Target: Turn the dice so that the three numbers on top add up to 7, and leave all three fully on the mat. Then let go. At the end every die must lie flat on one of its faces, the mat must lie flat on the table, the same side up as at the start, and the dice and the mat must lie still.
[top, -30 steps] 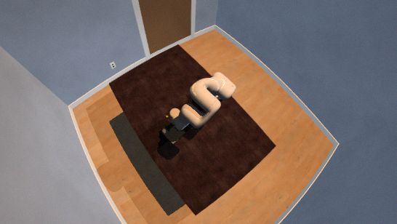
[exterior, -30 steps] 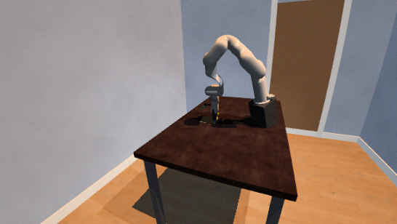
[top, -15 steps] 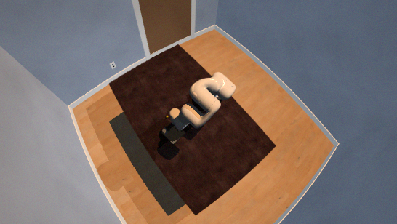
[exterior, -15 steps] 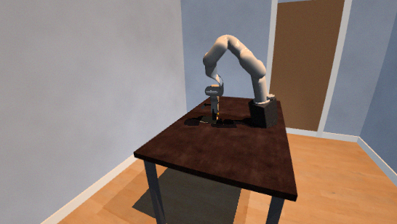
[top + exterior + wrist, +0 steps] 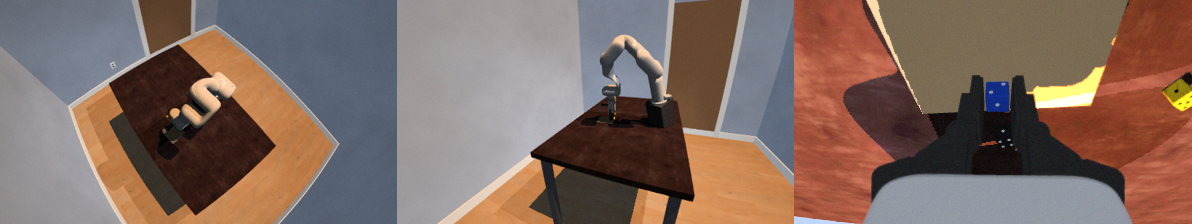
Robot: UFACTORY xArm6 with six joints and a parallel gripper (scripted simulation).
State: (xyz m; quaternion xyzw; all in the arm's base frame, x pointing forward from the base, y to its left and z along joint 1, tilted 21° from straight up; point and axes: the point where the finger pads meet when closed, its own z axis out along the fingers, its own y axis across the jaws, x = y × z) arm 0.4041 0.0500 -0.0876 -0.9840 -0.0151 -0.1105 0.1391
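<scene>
Now: hand 1 cm above the blue die. The rest, counted from my hand: mat: 5 cm ahead, 2 cm below; then yellow die: 14 cm to the right, 2 cm below, 1 cm ahead; then black die: 5 cm behind, 2 cm below, 1 cm to the right.
</scene>
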